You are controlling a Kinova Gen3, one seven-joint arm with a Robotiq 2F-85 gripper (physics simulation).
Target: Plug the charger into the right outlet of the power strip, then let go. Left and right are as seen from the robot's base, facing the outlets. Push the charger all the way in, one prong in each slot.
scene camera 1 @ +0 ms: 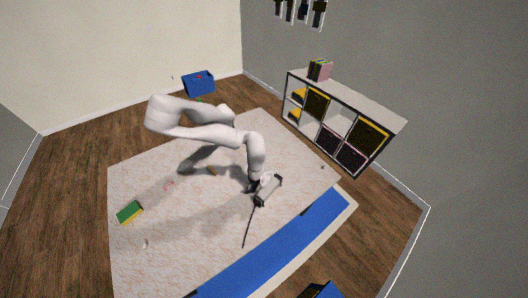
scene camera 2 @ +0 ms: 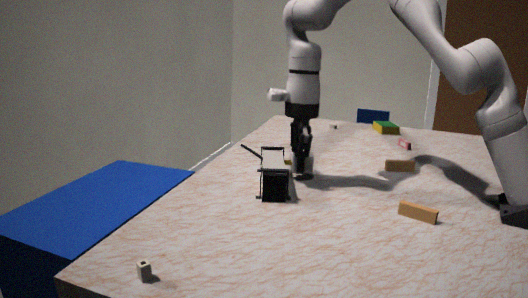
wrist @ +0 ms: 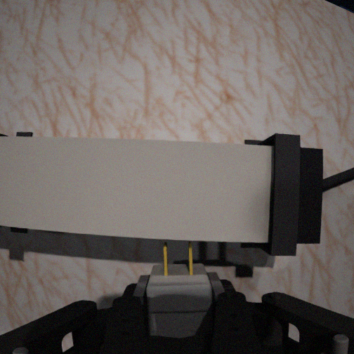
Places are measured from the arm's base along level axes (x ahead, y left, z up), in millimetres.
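Pixels of known places: gripper, fingertip midpoint: (scene camera 1: 256,188) (scene camera 2: 297,170).
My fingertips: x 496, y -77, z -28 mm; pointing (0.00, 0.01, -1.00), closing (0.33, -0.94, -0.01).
Note:
Ahead of a thing's pixels: the offset from my fingertips to its top centre. "spot": to the spot under its first point.
My gripper (scene camera 1: 253,189) (scene camera 2: 302,167) (wrist: 178,289) is shut on the charger {dz +40, dx +0, dy +0 mm} (scene camera 2: 308,165) (wrist: 180,312), low over the table. The two yellow prongs {spot: dz +21, dx +21, dy +14 mm} (scene camera 2: 288,162) (wrist: 190,259) point at the near long side of the power strip {dz +40, dx +48, dy +47 mm} (scene camera 1: 269,191) (scene camera 2: 274,160) (wrist: 135,190). In the wrist view their tips meet the edge of the strip's pale top, right of its middle, and a stretch of both prongs still shows between charger and strip. The outlet face is hidden under the top, so whether the tips line up with or enter the slots cannot be told.
The black cord {spot: dz -15, dx +135, dy -139 mm} (scene camera 1: 249,225) (scene camera 2: 251,151) (wrist: 340,179) leaves one strip end. Wooden blocks {dz +6, dx -253, dy -147 mm} (scene camera 2: 400,165) {dz +4, dx -254, dy +137 mm} (scene camera 2: 418,212), a pink-red piece {dz +2, dx -299, dy -406 mm} (scene camera 1: 168,186) (scene camera 2: 404,144), a green-yellow block {dz +10, dx -253, dy -634 mm} (scene camera 1: 130,213) (scene camera 2: 386,128) and a small beige block {dz +4, dx +129, dy +439 mm} (scene camera 2: 144,271) lie on the table apart from the strip.

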